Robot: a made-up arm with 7 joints.
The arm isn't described. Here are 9 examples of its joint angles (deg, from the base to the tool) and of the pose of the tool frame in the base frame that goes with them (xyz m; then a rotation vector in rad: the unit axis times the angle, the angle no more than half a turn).
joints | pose
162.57 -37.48 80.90 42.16 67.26 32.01 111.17 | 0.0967 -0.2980 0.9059 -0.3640 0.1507 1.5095
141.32 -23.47 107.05 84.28 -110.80 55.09 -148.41 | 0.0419 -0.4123 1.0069 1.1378 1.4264 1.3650
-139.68 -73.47 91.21 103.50 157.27 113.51 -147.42 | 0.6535 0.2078 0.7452 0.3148 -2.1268 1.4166
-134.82 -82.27 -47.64 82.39 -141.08 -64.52 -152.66 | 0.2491 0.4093 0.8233 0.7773 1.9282 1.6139
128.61 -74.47 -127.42 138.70 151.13 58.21 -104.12 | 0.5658 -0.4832 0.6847 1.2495 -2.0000 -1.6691
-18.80 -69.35 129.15 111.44 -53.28 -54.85 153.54 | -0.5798 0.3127 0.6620 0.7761 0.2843 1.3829
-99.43 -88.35 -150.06 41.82 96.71 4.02 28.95 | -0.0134 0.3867 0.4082 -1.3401 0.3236 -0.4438
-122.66 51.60 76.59 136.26 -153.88 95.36 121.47 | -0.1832 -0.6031 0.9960 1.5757 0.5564 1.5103
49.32 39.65 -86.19 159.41 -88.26 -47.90 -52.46 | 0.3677 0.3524 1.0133 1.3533 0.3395 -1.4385
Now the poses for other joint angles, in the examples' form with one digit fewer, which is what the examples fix.
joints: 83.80 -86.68 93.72 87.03 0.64 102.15 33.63
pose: -0.372 -0.472 0.585 0.126 -2.205 1.319
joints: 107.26 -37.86 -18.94 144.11 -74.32 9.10 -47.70
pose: 0.029 -0.306 1.261 -0.760 -2.936 -0.335
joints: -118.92 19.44 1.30 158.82 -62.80 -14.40 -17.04
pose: -0.064 -0.322 1.230 -2.888 0.166 0.232
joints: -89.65 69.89 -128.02 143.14 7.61 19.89 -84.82
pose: -0.106 -0.707 0.855 -0.972 1.980 0.611
